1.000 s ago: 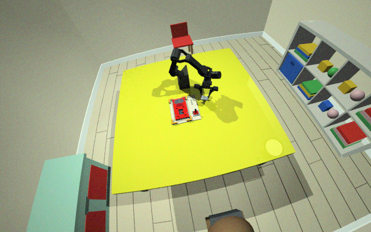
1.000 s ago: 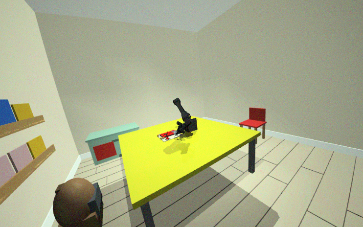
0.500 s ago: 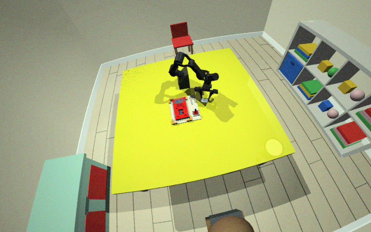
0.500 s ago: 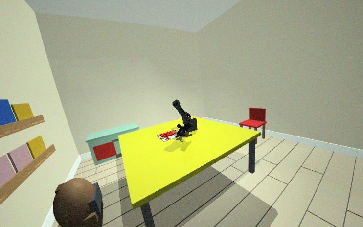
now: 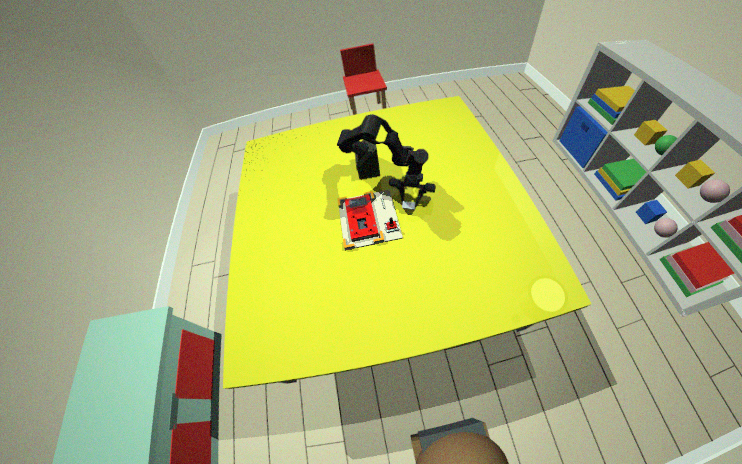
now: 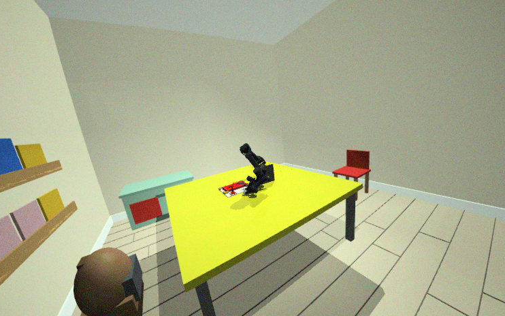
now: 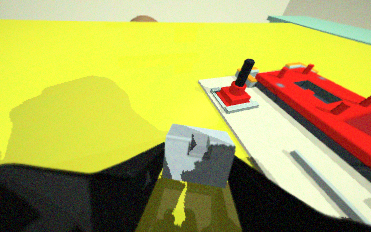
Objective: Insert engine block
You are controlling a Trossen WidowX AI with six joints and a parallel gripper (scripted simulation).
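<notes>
The engine block is 10 mm above my gripper tip.
</notes>
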